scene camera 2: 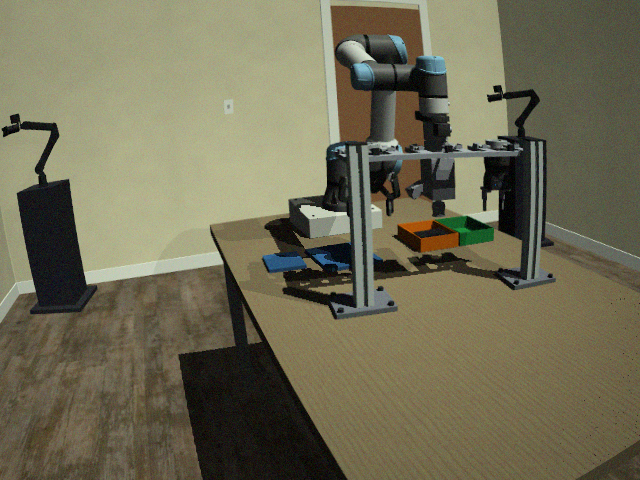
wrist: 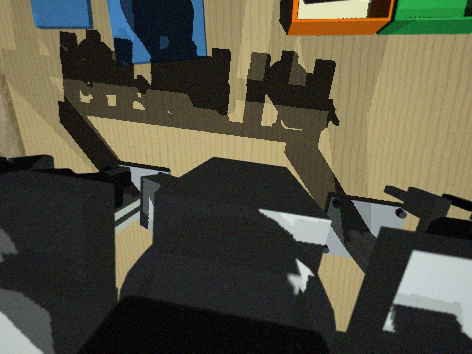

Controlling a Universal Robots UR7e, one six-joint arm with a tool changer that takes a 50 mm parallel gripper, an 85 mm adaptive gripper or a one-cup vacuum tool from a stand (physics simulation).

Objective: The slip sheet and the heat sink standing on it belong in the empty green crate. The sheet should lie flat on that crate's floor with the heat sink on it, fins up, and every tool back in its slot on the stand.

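Frame: origin at the arm's base, x right, y back, z down, level; metres.
Seen in the pictures: arm's base, origin of its link: [scene camera 2: 343,205].
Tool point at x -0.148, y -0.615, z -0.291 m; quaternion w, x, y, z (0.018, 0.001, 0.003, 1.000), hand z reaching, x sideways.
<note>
Pixels of each thing's top centre, then the offset from my tool point to it. "spot": a spot on its surface instead.
- heat sink, centre of its top: [scene camera 2: 430,232] dz +0.329, dx -0.081, dy +0.313 m
- orange crate, centre of its top: [scene camera 2: 446,226] dz +0.321, dx -0.146, dy +0.340 m
- pale slip sheet, a spot on its surface: [wrist: 335,10] spot: dz +0.359, dx -0.087, dy +0.271 m
- green crate, a spot on its surface: [wrist: 430,26] [scene camera 2: 475,236] spot: dz +0.340, dx -0.222, dy +0.256 m
- vacuum tool, centre of its top: [scene camera 2: 431,139] dz +0.000, dx +0.011, dy +0.001 m
- stand's rail, a spot on its surface: [scene camera 2: 465,154] spot: dz +0.027, dx -0.042, dy -0.094 m
- left post, a spot on its surface: [scene camera 2: 361,232] spot: dz +0.181, dx +0.227, dy -0.136 m
- right post, a spot on its surface: [scene camera 2: 531,217] spot: dz +0.185, dx -0.219, dy -0.127 m
- small blue plate, centre of its top: [scene camera 2: 283,260] dz +0.354, dx +0.387, dy +0.258 m
- larger blue plate, centre of its top: [scene camera 2: 342,254] dz +0.354, dx +0.213, dy +0.260 m
The heat sink [scene camera 2: 429,233] lies dark inside the orange crate [scene camera 2: 443,242] [wrist: 340,27]. The pale slip sheet [wrist: 335,10] shows under it in the wrist view. The green crate [scene camera 2: 478,236] [wrist: 430,26] adjoins the orange one; its visible inside is empty. My arm's tool end [scene camera 2: 436,126] is low over the stand's middle slot, directly above the vacuum tool [scene camera 2: 439,180]; whether they are locked together is hidden. The suction cup [scene camera 2: 438,208] hangs below with nothing on it. No fingers show on my arm. The adaptive gripper [scene camera 2: 393,203] and parallel gripper [scene camera 2: 493,201] hang in the stand.
The stand's rail [scene camera 2: 465,154] spans two posts, with a left post [scene camera 2: 361,232] and a right post [scene camera 2: 531,217] on bolted feet. A small blue plate [scene camera 2: 284,261] [wrist: 62,12] and a larger blue plate [scene camera 2: 323,258] [wrist: 200,20] lie behind the stand, beside the white robot base [scene camera 2: 325,224].
</note>
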